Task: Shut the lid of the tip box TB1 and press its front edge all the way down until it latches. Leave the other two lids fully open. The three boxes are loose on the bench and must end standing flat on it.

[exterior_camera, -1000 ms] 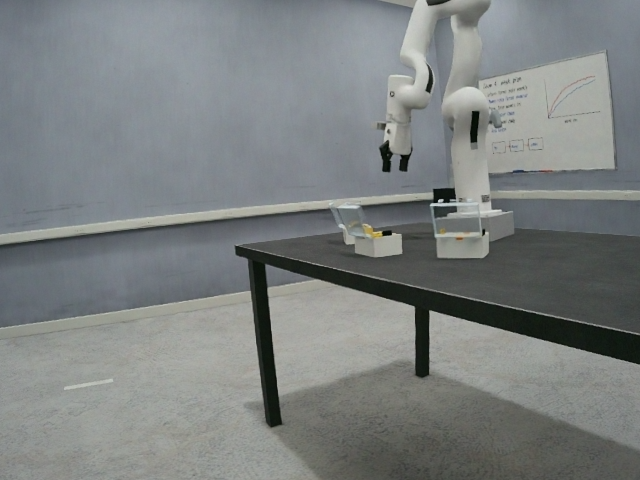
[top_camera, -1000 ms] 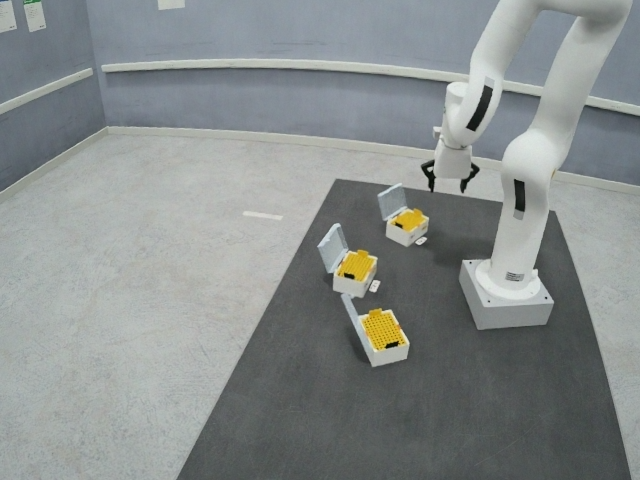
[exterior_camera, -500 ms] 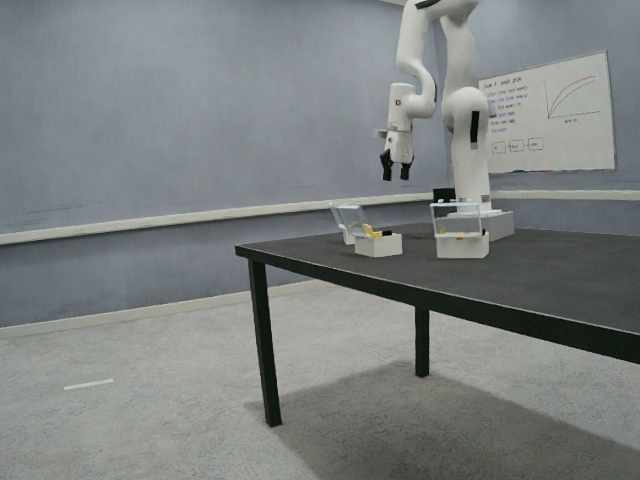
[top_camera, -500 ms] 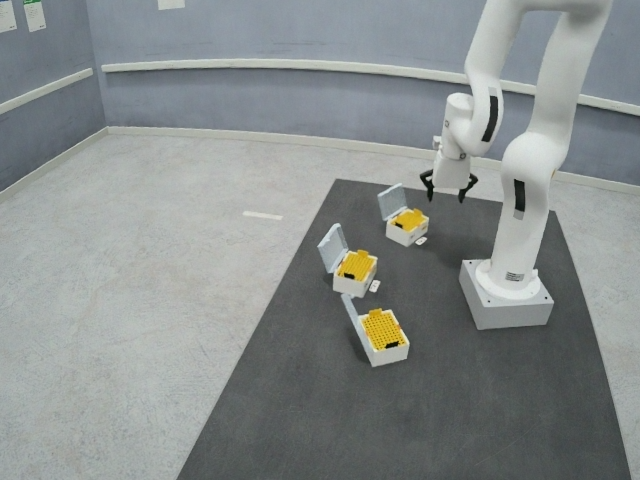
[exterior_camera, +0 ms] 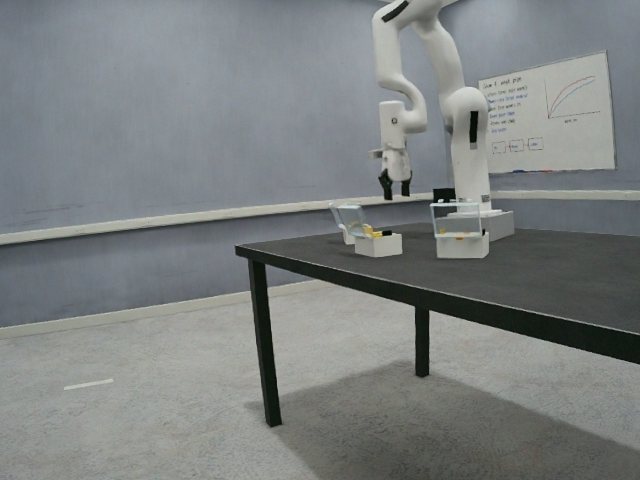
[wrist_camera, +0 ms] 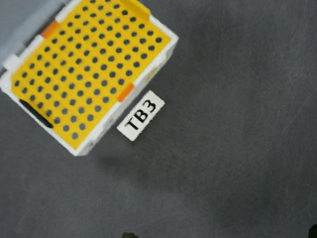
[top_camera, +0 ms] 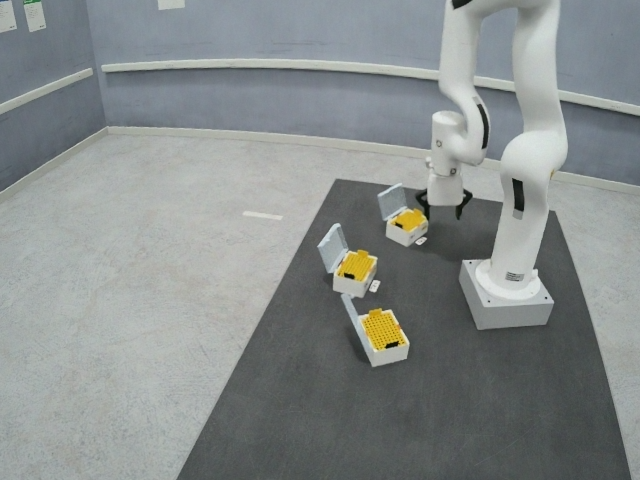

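Right now my hand is 18 cm to the right of the white label, 17 cm short of it and 15 cm above it. From my hand the other things lie so: lid: 15 cm ahead, 14 cm to the right, 5 cm below.
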